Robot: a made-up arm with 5 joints.
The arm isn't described. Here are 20 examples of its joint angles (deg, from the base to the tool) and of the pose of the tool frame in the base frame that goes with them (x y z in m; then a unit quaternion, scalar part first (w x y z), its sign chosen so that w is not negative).
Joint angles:
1: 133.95 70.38 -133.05 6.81 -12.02
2: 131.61 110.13 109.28 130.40 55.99
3: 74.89 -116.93 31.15 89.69 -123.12
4: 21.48 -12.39 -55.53 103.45 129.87
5: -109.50 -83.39 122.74 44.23 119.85
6: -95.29 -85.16 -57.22 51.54 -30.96
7: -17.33 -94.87 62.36 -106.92 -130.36
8: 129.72 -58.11 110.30 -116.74 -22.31
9: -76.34 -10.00 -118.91 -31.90 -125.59
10: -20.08 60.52 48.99 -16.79 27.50
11: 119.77 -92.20 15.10 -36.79 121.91
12: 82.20 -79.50 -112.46 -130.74 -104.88
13: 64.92 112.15 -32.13 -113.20 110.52
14: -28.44 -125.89 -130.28 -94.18 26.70
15: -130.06 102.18 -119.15 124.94 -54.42
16: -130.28 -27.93 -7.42 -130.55 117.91
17: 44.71 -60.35 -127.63 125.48 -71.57
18: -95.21 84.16 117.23 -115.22 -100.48
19: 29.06 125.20 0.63 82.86 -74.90
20: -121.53 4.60 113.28 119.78 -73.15
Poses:
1: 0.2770 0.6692 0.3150 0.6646 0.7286 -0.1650 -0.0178
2: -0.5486 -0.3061 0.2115 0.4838 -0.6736 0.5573 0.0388
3: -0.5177 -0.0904 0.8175 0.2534 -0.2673 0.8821 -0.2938
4: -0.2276 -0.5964 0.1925 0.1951 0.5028 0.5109 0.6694
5: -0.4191 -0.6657 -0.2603 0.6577 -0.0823 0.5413 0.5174
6: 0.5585 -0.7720 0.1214 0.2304 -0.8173 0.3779 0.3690
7: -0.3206 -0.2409 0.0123 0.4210 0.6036 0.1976 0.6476
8: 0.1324 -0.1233 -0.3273 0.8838 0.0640 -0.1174 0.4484
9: -0.4957 -0.5420 -0.4196 0.8818 -0.1336 0.4049 0.2018
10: 0.1611 0.7635 -0.1112 0.7724 0.6155 0.1216 0.0991
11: -0.0602 -0.8992 0.3624 0.0601 -0.4757 0.5847 0.6544
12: -0.4304 -0.0533 0.6856 0.3461 0.7170 0.6001 -0.0771
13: -0.1526 -0.0584 0.8673 0.0203 0.3493 0.8489 0.3961
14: 0.7959 0.0750 0.5720 0.6613 0.1338 -0.7154 0.1818
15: 0.2983 -0.1098 0.2742 0.5588 -0.5987 -0.5734 0.0219
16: -0.3171 0.2968 -0.1957 0.4449 0.2988 -0.5493 0.6412
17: -0.2680 -0.0023 -0.0801 0.6392 0.1689 0.4394 -0.6081
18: -0.0486 -0.0622 0.4640 0.2806 -0.6786 0.6759 0.0630
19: 0.3874 0.5969 0.0828 0.6612 0.1324 -0.4026 0.6190
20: -0.1823 0.1942 -0.4669 0.2785 0.0292 -0.1507 0.9481
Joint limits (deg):
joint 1: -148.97..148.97
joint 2: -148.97..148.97
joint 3: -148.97..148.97
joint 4: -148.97..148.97
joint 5: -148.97..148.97
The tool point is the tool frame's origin. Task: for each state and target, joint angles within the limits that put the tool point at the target. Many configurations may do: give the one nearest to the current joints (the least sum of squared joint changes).
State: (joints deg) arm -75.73 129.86 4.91 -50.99 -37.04
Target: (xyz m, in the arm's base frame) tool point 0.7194 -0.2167 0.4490
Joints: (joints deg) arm -55.05 142.70 24.52 -71.68 -39.68
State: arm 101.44 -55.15 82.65 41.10 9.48
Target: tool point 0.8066 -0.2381 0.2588
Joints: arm 63.69 -18.52 78.00 30.25 11.77
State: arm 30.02 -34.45 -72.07 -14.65 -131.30
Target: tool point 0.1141 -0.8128 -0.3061
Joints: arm -4.64 -42.17 -76.23 3.71 -132.96
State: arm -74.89 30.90 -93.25 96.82 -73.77
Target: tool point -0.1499 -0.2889 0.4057
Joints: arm -75.75 28.33 -86.27 113.77 -74.42
